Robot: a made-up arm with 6 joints. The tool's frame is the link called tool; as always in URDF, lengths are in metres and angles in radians. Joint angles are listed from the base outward.
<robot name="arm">
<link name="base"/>
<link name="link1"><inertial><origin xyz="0.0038 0.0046 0.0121"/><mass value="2.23"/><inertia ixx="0.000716" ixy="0" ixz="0" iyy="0.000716" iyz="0" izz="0.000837"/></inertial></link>
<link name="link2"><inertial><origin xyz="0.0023 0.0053 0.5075"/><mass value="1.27"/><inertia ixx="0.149" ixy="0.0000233" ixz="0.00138" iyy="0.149" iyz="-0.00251" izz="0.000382"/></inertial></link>
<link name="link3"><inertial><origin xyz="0.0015 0.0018 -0.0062"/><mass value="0.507"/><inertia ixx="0.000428" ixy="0" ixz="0" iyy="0.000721" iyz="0" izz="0.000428"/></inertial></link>
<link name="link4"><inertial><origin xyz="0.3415 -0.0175 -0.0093"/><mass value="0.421"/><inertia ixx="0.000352" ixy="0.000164" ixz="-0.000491" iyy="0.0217" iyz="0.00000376" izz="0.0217"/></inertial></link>
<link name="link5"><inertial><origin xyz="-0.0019 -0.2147 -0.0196"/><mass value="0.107"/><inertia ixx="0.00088" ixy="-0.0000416" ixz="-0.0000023" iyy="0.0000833" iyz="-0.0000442" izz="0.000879"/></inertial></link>
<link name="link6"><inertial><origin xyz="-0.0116 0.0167 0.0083"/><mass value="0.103"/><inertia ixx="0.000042" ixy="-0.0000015" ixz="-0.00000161" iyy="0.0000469" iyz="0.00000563" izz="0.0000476"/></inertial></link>
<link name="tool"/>
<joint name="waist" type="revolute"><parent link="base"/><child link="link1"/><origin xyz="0.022 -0.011 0.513"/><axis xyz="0 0 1"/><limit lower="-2.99" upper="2.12"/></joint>
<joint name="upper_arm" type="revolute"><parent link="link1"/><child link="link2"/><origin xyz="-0.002 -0.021 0.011"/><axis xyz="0 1 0"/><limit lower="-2.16" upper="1.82"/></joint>
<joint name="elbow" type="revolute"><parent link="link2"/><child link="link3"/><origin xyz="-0.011 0.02 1.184"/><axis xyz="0 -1 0"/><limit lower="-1.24" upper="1.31"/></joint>
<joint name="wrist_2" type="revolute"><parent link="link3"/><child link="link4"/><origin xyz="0.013 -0.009 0.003"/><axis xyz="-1 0 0"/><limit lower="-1.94" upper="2.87"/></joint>
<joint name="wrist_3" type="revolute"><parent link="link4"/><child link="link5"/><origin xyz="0.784 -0.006 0.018"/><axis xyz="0 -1 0"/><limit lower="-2.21" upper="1.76"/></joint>
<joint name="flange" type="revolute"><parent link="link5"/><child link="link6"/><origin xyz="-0.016 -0.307 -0.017"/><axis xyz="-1 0 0"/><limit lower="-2.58" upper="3.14"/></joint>
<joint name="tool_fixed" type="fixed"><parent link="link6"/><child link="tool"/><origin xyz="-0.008 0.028 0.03" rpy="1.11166 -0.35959 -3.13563"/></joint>
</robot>
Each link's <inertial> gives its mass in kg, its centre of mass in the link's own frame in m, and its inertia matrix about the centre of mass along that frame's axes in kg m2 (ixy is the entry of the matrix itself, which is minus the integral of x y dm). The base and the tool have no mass. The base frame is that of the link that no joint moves.
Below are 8 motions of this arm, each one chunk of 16 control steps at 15 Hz.
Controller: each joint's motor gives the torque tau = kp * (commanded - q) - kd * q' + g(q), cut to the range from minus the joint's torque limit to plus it. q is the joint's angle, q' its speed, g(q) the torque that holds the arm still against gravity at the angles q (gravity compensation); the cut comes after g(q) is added. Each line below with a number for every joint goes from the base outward.
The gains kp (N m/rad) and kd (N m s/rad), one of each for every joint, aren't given. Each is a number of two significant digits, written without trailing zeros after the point. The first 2 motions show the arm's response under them.
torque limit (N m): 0.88 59 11 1.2 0.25 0.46
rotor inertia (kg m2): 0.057 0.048 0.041 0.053 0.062 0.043
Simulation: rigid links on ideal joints. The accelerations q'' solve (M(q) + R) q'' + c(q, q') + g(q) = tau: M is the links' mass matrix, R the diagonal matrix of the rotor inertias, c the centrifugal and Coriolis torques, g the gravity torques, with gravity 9.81 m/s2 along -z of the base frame. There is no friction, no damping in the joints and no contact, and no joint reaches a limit. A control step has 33 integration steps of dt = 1/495 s. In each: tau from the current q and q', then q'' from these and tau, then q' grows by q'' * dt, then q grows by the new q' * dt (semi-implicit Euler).
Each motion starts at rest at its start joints. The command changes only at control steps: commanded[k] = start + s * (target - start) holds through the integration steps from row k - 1 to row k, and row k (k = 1, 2, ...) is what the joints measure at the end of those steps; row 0 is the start. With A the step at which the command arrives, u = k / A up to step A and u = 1 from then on. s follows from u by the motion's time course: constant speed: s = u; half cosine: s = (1 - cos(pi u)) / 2; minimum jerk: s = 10 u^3 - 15 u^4 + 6 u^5; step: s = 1 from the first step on.
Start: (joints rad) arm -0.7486 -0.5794 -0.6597 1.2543 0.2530 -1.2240
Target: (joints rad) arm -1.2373 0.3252 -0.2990 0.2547 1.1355 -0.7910
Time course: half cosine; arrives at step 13
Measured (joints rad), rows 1 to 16:
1: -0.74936 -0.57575 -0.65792 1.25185 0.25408 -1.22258
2: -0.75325 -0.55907 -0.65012 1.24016 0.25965 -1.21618
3: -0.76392 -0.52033 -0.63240 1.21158 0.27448 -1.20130
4: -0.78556 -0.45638 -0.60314 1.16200 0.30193 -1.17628
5: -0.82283 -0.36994 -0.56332 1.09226 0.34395 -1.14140
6: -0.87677 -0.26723 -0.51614 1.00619 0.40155 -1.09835
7: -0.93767 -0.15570 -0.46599 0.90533 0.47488 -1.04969
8: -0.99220 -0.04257 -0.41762 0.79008 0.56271 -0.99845
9: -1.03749 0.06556 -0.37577 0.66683 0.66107 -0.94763
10: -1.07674 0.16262 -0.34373 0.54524 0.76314 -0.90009
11: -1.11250 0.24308 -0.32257 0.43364 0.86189 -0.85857
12: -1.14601 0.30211 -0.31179 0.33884 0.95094 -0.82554
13: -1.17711 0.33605 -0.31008 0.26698 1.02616 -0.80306
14: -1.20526 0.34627 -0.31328 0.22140 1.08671 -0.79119
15: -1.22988 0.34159 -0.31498 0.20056 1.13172 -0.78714
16: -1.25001 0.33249 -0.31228 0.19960 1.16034 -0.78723
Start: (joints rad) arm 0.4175 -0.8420 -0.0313 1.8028 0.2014 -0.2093
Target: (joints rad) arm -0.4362 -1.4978 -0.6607 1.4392 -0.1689 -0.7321
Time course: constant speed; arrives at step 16
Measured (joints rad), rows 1 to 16:
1: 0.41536 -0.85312 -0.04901 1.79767 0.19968 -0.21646
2: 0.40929 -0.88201 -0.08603 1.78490 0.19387 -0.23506
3: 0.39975 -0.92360 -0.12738 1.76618 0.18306 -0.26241
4: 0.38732 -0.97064 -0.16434 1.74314 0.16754 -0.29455
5: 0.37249 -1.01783 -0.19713 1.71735 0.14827 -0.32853
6: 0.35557 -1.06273 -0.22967 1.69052 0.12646 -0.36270
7: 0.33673 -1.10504 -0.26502 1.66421 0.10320 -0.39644
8: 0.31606 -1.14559 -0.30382 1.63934 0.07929 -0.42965
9: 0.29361 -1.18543 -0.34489 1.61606 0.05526 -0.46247
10: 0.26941 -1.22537 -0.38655 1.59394 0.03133 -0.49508
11: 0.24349 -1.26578 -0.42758 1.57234 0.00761 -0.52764
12: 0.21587 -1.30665 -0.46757 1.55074 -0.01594 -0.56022
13: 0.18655 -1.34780 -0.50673 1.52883 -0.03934 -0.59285
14: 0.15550 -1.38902 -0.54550 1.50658 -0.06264 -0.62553
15: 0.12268 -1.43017 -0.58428 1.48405 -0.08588 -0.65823
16: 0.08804 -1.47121 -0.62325 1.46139 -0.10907 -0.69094
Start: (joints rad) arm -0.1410 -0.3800 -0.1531 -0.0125 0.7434 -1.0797
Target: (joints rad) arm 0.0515 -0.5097 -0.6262 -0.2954 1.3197 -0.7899
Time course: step
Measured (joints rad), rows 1 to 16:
1: -0.12671 -0.41903 -0.28034 -0.00109 0.75420 -1.05542
2: -0.09831 -0.47801 -0.47121 -0.04922 0.78399 -0.98414
3: -0.06615 -0.51555 -0.60333 -0.16577 0.83164 -0.89323
4: -0.03233 -0.52734 -0.66633 -0.30032 0.89703 -0.82651
5: 0.00037 -0.52385 -0.67860 -0.42689 0.98027 -0.79181
6: 0.02927 -0.51603 -0.66585 -0.52615 1.07423 -0.77996
7: 0.05218 -0.51001 -0.64820 -0.58384 1.15993 -0.77966
8: 0.06770 -0.50737 -0.63583 -0.59320 1.22873 -0.78310
9: 0.07571 -0.50722 -0.63097 -0.55296 1.27974 -0.78651
10: 0.07721 -0.50815 -0.63097 -0.47005 1.31271 -0.78876
11: 0.07386 -0.50917 -0.62967 -0.37988 1.32982 -0.78994
12: 0.06788 -0.50981 -0.62556 -0.30994 1.33637 -0.79038
13: 0.06128 -0.51002 -0.62105 -0.26822 1.33684 -0.79038
14: 0.05546 -0.50997 -0.61855 -0.25171 1.33431 -0.79023
15: 0.05111 -0.50985 -0.61877 -0.25294 1.33076 -0.79007
16: 0.04840 -0.50976 -0.62093 -0.26388 1.32727 -0.78997

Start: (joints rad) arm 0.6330 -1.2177 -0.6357 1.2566 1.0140 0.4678
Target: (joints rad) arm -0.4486 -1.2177 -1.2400 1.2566 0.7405 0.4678
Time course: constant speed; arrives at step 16
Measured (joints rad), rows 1 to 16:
1: 0.63158 -1.21784 -0.64471 1.25764 1.01228 0.46774
2: 0.62738 -1.21799 -0.66920 1.25952 1.00715 0.46764
3: 0.62038 -1.21793 -0.70566 1.26085 0.99847 0.46760
4: 0.61057 -1.21766 -0.74779 1.26065 0.98678 0.46765
5: 0.59799 -1.21738 -0.79063 1.25903 0.97284 0.46776
6: 0.58265 -1.21726 -0.83175 1.25679 0.95732 0.46787
7: 0.56455 -1.21731 -0.87079 1.25481 0.94078 0.46795
8: 0.54369 -1.21745 -0.90841 1.25365 0.92364 0.46797
9: 0.52004 -1.21758 -0.94548 1.25342 0.90620 0.46795
10: 0.49359 -1.21768 -0.98255 1.25388 0.88867 0.46792
11: 0.46432 -1.21774 -1.01989 1.25467 0.87116 0.46789
12: 0.43222 -1.21779 -1.05748 1.25547 0.85373 0.46787
13: 0.39728 -1.21785 -1.09523 1.25607 0.83640 0.46786
14: 0.35951 -1.21793 -1.13305 1.25640 0.81915 0.46785
15: 0.31890 -1.21802 -1.17089 1.25649 0.80197 0.46785
16: 0.27548 -1.21812 -1.20871 1.25640 0.78482 0.46785

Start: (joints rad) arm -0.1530 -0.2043 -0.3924 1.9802 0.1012 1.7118
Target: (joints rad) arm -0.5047 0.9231 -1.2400 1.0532 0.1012 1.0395
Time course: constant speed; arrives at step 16
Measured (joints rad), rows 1 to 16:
1: -0.15464 -0.18639 -0.39865 1.96955 0.09927 1.70289
2: -0.16132 -0.13744 -0.42201 1.93931 0.09559 1.67947
3: -0.17453 -0.06462 -0.46501 1.89250 0.09263 1.64471
4: -0.19255 0.01863 -0.52247 1.83561 0.09212 1.60355
5: -0.21280 0.10134 -0.58635 1.77396 0.09413 1.55984
6: -0.23390 0.17842 -0.64983 1.71102 0.09754 1.51575
7: -0.25540 0.24989 -0.70940 1.64863 0.10100 1.47219
8: -0.27710 0.31833 -0.76481 1.58748 0.10361 1.42933
9: -0.29884 0.38633 -0.81755 1.52762 0.10511 1.38699
10: -0.32046 0.45527 -0.86935 1.46888 0.10567 1.34496
11: -0.34187 0.52529 -0.92133 1.41099 0.10565 1.30303
12: -0.36307 0.59593 -0.97388 1.35364 0.10537 1.26110
13: -0.38412 0.66670 -1.02698 1.29653 0.10504 1.21912
14: -0.40515 0.73731 -1.08044 1.23941 0.10474 1.17710
15: -0.42626 0.80774 -1.13410 1.18212 0.10449 1.13504
16: -0.44753 0.87804 -1.18784 1.12460 0.10430 1.09296

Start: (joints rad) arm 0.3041 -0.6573 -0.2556 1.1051 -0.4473 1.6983
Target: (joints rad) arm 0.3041 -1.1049 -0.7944 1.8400 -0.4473 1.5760
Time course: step
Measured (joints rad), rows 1 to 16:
1: 0.30779 -0.73928 -0.41476 1.17302 -0.44496 1.67707
2: 0.31439 -0.92972 -0.64899 1.32610 -0.43918 1.63465
3: 0.31808 -1.09153 -0.77517 1.52317 -0.43787 1.59902
4: 0.31898 -1.16344 -0.81962 1.70871 -0.44267 1.57850
5: 0.31763 -1.16383 -0.82566 1.84394 -0.44958 1.57044
6: 0.31431 -1.13568 -0.81620 1.91721 -0.45475 1.56951
7: 0.30954 -1.10987 -0.80422 1.93642 -0.45675 1.57140
8: 0.30418 -1.09733 -0.79592 1.92062 -0.45609 1.57364
9: 0.29913 -1.09599 -0.79212 1.89022 -0.45404 1.57525
10: 0.29505 -1.09972 -0.79133 1.86036 -0.45171 1.57610
11: 0.29224 -1.10367 -0.79194 1.83900 -0.44974 1.57639
12: 0.29075 -1.10582 -0.79291 1.82802 -0.44832 1.57639
13: 0.29044 -1.10624 -0.79372 1.82558 -0.44744 1.57626
14: 0.29111 -1.10576 -0.79422 1.82837 -0.44696 1.57614
15: 0.29253 -1.10516 -0.79446 1.83319 -0.44678 1.57604
16: 0.29445 -1.10479 -0.79456 1.83776 -0.44679 1.57599

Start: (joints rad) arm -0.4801 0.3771 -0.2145 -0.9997 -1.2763 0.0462
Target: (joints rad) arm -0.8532 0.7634 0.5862 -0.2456 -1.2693 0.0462
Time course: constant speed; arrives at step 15
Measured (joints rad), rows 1 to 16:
1: -0.48215 0.38442 -0.20018 -0.99608 -1.27572 0.04644
2: -0.48797 0.40351 -0.16327 -0.98020 -1.27454 0.04677
3: -0.49745 0.43056 -0.11072 -0.94725 -1.27337 0.04692
4: -0.50999 0.46023 -0.05216 -0.89865 -1.27262 0.04680
5: -0.52531 0.48913 0.00622 -0.84008 -1.27237 0.04653
6: -0.54330 0.51624 0.06249 -0.77801 -1.27246 0.04627
7: -0.56383 0.54197 0.11715 -0.71715 -1.27266 0.04610
8: -0.58671 0.56714 0.17114 -0.65958 -1.27281 0.04605
9: -0.61161 0.59234 0.22493 -0.60540 -1.27285 0.04605
10: -0.63819 0.61781 0.27854 -0.55368 -1.27277 0.04608
11: -0.66605 0.64355 0.33189 -0.50338 -1.27256 0.04610
12: -0.69482 0.66945 0.38497 -0.45367 -1.27227 0.04610
13: -0.72412 0.69538 0.43791 -0.40404 -1.27190 0.04608
14: -0.75364 0.72129 0.49083 -0.35423 -1.27149 0.04606
15: -0.78312 0.74713 0.54383 -0.30415 -1.27105 0.04604
16: -0.81159 0.76481 0.57548 -0.25804 -1.27112 0.04577

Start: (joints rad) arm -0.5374 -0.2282 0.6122 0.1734 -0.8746 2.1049
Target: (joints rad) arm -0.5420 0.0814 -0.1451 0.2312 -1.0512 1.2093
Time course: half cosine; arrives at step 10
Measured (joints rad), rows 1 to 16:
1: -0.53857 -0.22686 0.60863 0.17659 -0.87529 2.10013
2: -0.54293 -0.22014 0.59196 0.18960 -0.87853 2.07856
3: -0.55054 -0.20301 0.55181 0.21528 -0.88626 2.03008
4: -0.55853 -0.17226 0.48245 0.24867 -0.89933 1.95107
5: -0.56260 -0.12790 0.38459 0.27949 -0.91726 1.84290
6: -0.56013 -0.07346 0.26512 0.29710 -0.93847 1.71252
7: -0.55175 -0.01545 0.13588 0.29501 -0.96085 1.57298
8: -0.54014 0.03782 0.01196 0.27297 -0.98229 1.44092
9: -0.52853 0.07823 -0.09065 0.23630 -1.00101 1.33076
10: -0.51987 0.10034 -0.15831 0.19387 -1.01564 1.25364
11: -0.51627 0.10456 -0.18689 0.15768 -1.02593 1.21216
12: -0.51829 0.09780 -0.18610 0.13983 -1.03300 1.19744
13: -0.52464 0.08843 -0.17178 0.14809 -1.03827 1.19691
14: -0.53274 0.08144 -0.15564 0.17502 -1.04265 1.20126
15: -0.54004 0.07814 -0.14380 0.20760 -1.04641 1.20565
16: -0.54492 0.07769 -0.13784 0.23469 -1.04946 1.20847

